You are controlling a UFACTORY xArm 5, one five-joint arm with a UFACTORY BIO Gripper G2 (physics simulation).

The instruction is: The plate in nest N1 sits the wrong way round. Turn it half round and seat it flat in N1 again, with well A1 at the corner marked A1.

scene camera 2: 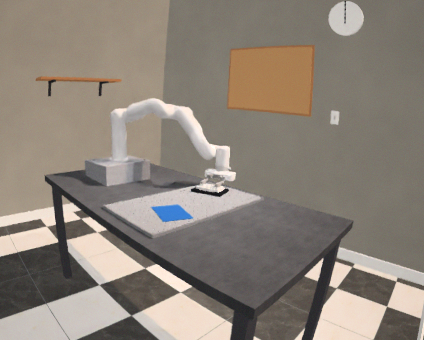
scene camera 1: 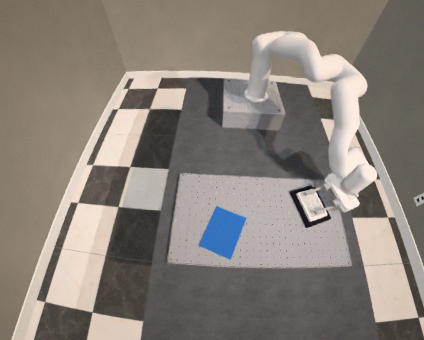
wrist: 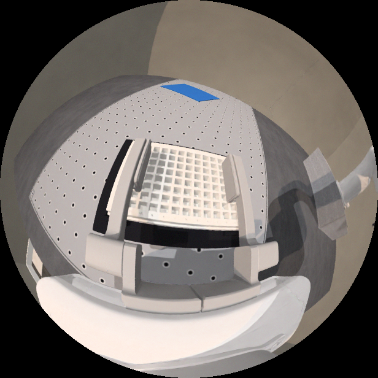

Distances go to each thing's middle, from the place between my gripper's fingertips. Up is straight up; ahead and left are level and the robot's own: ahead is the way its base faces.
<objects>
Right now my hand is 1 cm past the white well plate (wrist: pixel 183 187), 2 cm to the right of it and 2 cm above it. From my hand the other things lie so: flat blue rectangle (scene camera 1: pixel 223 231): 17 cm ahead, 32 cm to the right, 4 cm below; then black nest N1 (wrist: pixel 146 233): 1 cm behind, 2 cm to the left, 4 cm below.
</objects>
